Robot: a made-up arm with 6 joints.
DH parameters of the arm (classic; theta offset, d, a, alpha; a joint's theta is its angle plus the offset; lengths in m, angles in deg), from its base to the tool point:
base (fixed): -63.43 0 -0.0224 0
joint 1: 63.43 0.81 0.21 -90
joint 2: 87.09 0 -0.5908 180
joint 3: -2.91 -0.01 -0.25 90
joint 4: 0 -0.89 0.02 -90
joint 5: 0 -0.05 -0.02 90
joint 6: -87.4 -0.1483 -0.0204 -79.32
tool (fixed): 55.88 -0.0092 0 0
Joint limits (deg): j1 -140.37..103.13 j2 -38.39..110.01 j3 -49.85..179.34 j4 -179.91..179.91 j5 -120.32..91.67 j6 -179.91..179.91
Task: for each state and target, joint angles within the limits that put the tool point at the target. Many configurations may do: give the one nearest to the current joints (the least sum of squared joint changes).
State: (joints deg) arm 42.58 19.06 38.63 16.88 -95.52 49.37
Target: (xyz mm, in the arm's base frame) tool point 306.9 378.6 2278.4
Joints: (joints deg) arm 47.42 -3.35 61.30 15.16 -87.25 49.67
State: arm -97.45 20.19 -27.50 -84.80 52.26 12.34
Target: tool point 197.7 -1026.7 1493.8
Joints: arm -72.85 -9.96 -21.04 -84.29 56.69 12.62
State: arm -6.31 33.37 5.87 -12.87 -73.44 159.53
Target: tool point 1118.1 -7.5 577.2
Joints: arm -6.84 35.74 -21.20 -9.03 -79.36 160.37
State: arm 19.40 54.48 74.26 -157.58 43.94 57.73
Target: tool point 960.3 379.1 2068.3
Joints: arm 24.81 38.48 88.14 -159.97 69.84 57.73
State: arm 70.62 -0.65 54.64 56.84 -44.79 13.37
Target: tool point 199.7 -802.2 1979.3
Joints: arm 97.35 -38.39 85.48 59.26 -70.46 9.93
